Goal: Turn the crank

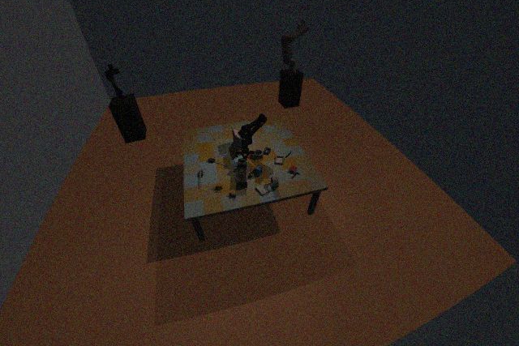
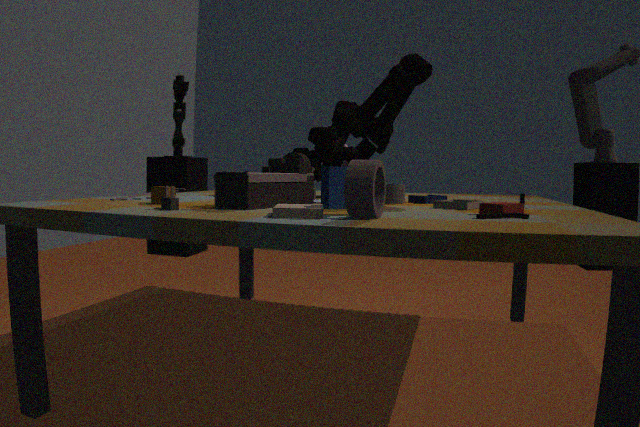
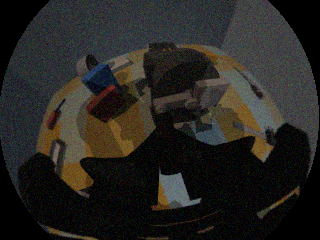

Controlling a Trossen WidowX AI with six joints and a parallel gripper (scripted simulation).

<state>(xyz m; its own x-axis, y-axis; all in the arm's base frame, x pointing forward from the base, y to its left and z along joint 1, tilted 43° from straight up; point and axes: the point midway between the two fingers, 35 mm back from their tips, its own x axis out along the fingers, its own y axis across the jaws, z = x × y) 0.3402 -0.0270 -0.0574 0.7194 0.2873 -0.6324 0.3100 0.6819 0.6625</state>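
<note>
My gripper tip is now 13 cm short of the red pointer, 7 cm to the left of it and 3 cm below it. Round my gripper tip: blue block 16 cm ahead, 9 cm to the left, 1 cm below; yellow block 20 cm ahead, 32 cm to the right, 4 cm below; dark crank handle 2 cm behind, 1 cm to the left, 3 cm above.
</note>
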